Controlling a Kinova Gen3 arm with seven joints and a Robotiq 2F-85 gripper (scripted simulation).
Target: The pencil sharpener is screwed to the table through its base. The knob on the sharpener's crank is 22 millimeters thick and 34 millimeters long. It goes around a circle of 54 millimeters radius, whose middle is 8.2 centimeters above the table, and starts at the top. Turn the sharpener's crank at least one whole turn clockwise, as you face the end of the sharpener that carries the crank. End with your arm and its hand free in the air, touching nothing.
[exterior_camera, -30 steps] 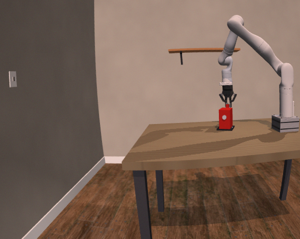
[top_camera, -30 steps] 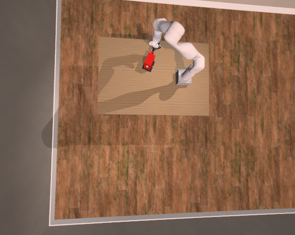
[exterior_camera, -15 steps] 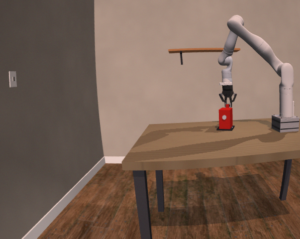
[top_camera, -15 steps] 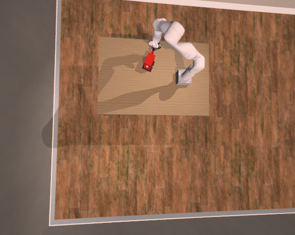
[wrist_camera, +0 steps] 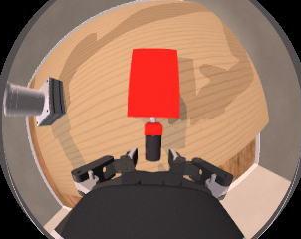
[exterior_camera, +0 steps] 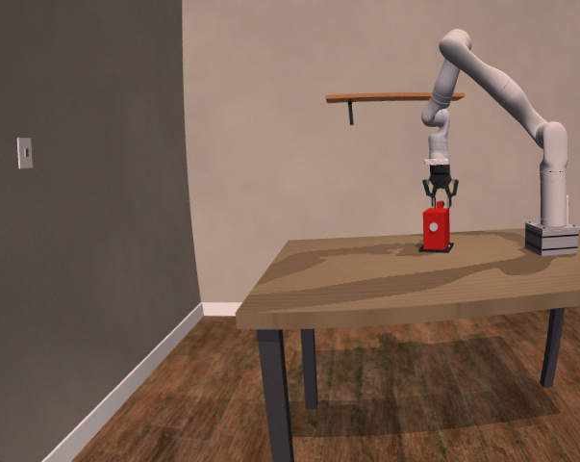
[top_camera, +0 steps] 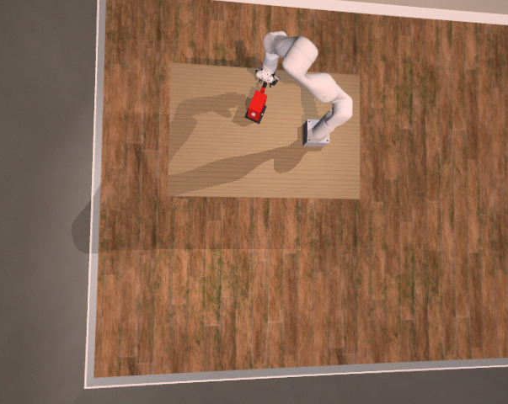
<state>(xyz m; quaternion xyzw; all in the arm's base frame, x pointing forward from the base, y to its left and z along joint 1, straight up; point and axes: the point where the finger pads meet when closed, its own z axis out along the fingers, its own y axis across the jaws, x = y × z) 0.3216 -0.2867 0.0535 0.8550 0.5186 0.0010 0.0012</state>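
My hand is 20 mm to the right of the dark crank knob and 10 mm short of it.
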